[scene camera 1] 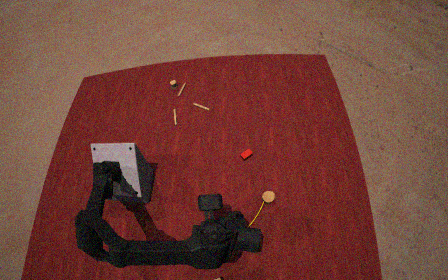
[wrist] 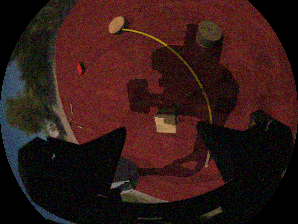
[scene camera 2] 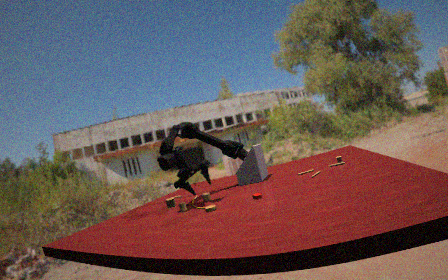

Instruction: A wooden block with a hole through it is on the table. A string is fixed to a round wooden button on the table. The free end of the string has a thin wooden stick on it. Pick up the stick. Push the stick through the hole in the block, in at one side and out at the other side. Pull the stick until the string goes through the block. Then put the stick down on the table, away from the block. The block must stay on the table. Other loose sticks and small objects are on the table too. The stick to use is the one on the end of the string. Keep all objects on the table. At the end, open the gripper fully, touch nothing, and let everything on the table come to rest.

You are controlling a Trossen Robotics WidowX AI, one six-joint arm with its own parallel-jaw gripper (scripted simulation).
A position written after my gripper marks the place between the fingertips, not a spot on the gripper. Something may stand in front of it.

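Nothing is held in my gripper (scene camera 1: 212,225), and it is open. I can see this gripper (wrist: 162,128) from the wrist as well.
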